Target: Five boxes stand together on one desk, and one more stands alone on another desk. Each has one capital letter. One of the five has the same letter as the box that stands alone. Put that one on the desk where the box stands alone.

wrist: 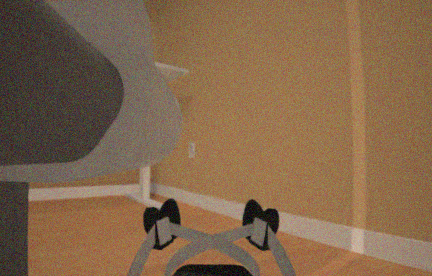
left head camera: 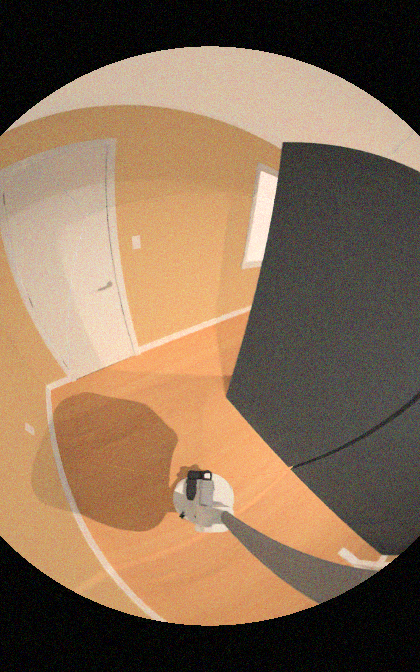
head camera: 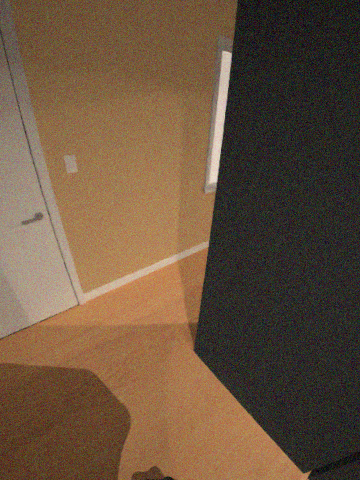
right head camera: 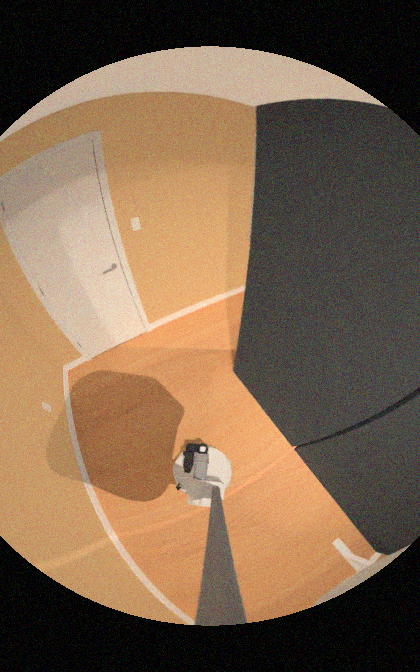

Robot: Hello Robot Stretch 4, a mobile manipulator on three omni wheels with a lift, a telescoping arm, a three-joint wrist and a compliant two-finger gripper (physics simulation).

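Places are measured from the robot's base along level axes (x right, y ahead, z up), in metres.
Where they show: gripper, fingertip midpoint: (wrist: 211,215).
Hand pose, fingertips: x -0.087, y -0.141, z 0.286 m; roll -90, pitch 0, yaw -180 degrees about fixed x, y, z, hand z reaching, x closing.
After its pixels a point has its place.
My gripper (wrist: 211,215) @[x -0.087, y -0.142, z 0.286 m] is open in the wrist view, with its two black fingertips well apart and nothing between them. Part of a white desk (wrist: 145,182) @[x 0.397, y -1.807, z 0.126 m] shows behind the robot's own body in the wrist view: a leg and, higher up, a corner of its top. No lettered box shows in any of the current views, and the bare desk corner is too small a part to tell what stands on the desk.
A tall dark partition (head camera: 280,225) @[x 0.360, y 0.698, z 1.203 m] (left head camera: 340,300) (right head camera: 330,275) stands close on the right in the head views. A white door (head camera: 25,260) @[x -1.036, y 1.218, z 0.600 m] (left head camera: 80,280) (right head camera: 75,240) is at the left. A window (head camera: 218,120) @[x 0.407, y 2.312, z 1.442 m] (left head camera: 260,220) shows beyond the partition. A wall (wrist: 275,110) @[x -0.411, y -1.172, z 0.569 m] runs along the right in the wrist view.
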